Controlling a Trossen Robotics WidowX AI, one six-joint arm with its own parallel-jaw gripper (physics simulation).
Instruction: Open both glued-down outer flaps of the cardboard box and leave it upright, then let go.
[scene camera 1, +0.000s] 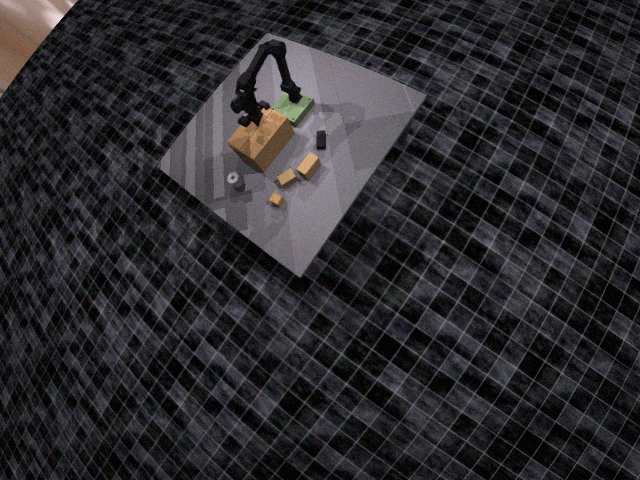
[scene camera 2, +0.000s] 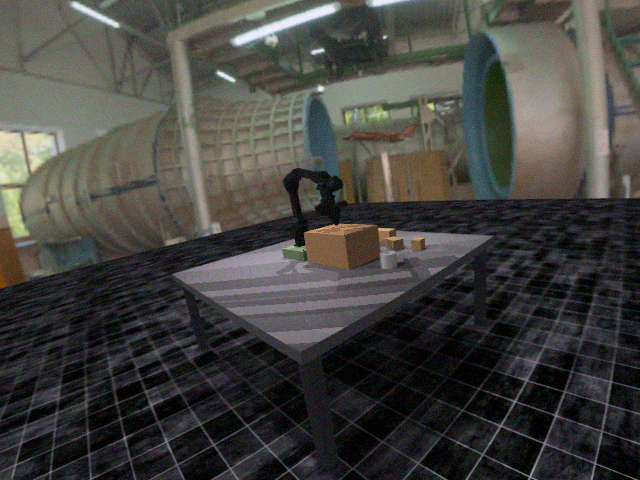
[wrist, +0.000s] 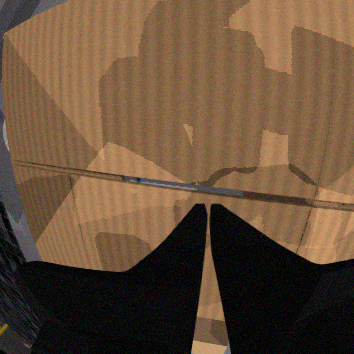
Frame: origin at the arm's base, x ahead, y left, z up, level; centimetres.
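Where they show: gripper, fingertip midpoint: (scene camera 1: 257, 125) (scene camera 2: 337, 225) (wrist: 206, 212); arm's base, link origin: (scene camera 1: 295, 98) (scene camera 2: 301, 244).
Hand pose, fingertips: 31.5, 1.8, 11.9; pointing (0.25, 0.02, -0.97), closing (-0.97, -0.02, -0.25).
Observation:
Each offset is from my fingertips to the centre of the thing, as dx, dy, dz. "pt": to the spot under its first point. Level surfaces: height alone.
The cardboard box {+2.0, -0.3, -9.3} (scene camera 1: 275, 145) (scene camera 2: 330, 249) stands upright on the table. Its two outer flaps lie down flat or nearly flat, one flap {pt +0.8, -5.1, -1.6} (wrist: 200, 90) above the narrow seam and the other flap (wrist: 120, 222) below it in the wrist view. A thin blue-grey strip shows through part of the seam. My gripper (scene camera 1: 258, 122) (scene camera 2: 337, 222) (wrist: 206, 212) is shut with nothing seen between the fingertips. It points down over the box top, with its tips close to the seam on the lower flap's side in the wrist view. Whether the tips touch the cardboard cannot be told.
A green block (scene camera 1: 293, 109) (scene camera 2: 294, 252) lies beside the box at the arm's base. A white roll {+30.5, +0.0, -14.0} (scene camera 1: 238, 185) (scene camera 2: 387, 260), a black block {-16.9, +28.1, -15.4} (scene camera 1: 321, 139) and small cartons {+1.0, +33.5, -13.1} (scene camera 1: 308, 166) {+12.9, +26.9, -14.6} (scene camera 1: 286, 178) {+26.1, +29.6, -14.6} (scene camera 1: 276, 199) stand around the box on the grey table {dz -17.1} (scene camera 1: 361, 139) (scene camera 2: 258, 304).

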